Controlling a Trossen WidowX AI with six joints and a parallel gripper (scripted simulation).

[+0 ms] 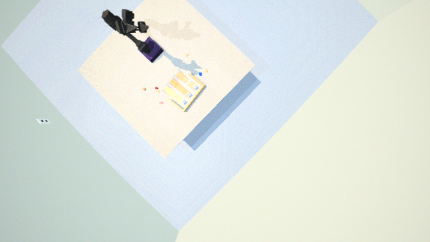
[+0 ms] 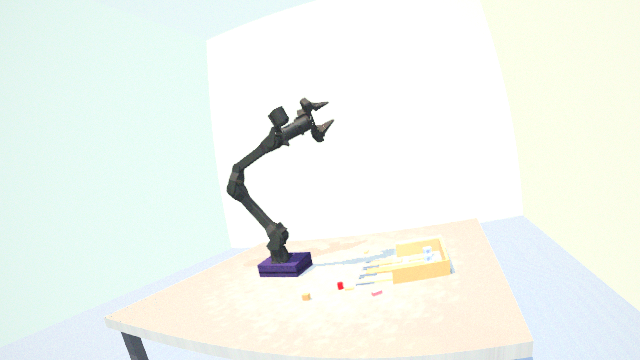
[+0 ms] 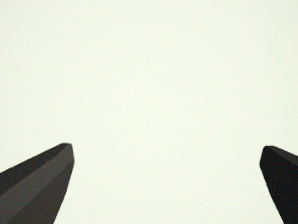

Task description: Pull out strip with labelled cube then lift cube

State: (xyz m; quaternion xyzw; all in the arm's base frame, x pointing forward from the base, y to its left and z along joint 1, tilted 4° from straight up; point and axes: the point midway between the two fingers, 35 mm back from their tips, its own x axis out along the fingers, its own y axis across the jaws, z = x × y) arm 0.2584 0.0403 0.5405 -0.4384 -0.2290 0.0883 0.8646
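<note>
Right now the red piece is 59 cm below my gripper tip, 27 cm to the right of it and 3 cm behind it. From my gripper tip the other things lie so: pink piece (60 cm below, 36 cm to the right, 10 cm ahead).
</note>
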